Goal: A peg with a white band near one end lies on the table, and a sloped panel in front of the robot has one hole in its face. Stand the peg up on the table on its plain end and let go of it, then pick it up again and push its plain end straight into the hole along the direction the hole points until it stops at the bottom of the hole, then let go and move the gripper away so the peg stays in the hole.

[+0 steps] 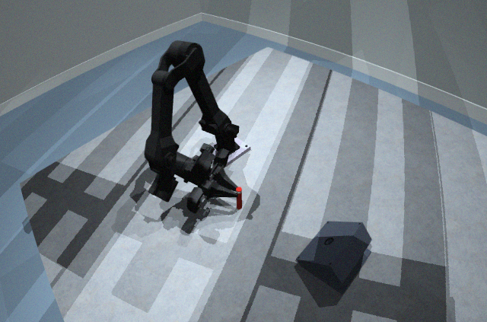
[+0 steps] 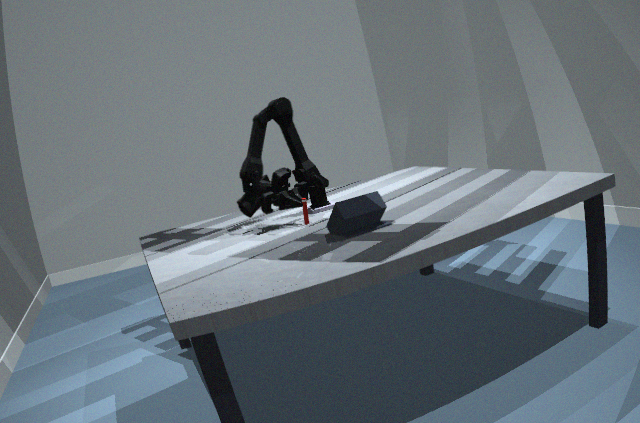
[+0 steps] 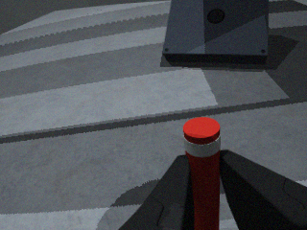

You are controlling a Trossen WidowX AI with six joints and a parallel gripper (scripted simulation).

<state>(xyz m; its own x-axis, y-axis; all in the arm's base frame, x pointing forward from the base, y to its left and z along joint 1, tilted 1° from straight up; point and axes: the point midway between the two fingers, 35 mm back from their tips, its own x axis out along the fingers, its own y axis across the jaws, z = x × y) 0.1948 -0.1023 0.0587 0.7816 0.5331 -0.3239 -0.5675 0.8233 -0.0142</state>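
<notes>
Right now the red peg is right at my gripper tip. Also, from my gripper tip: sloped panel: 250 mm ahead, 90 mm to the left, 30 mm below.
</notes>
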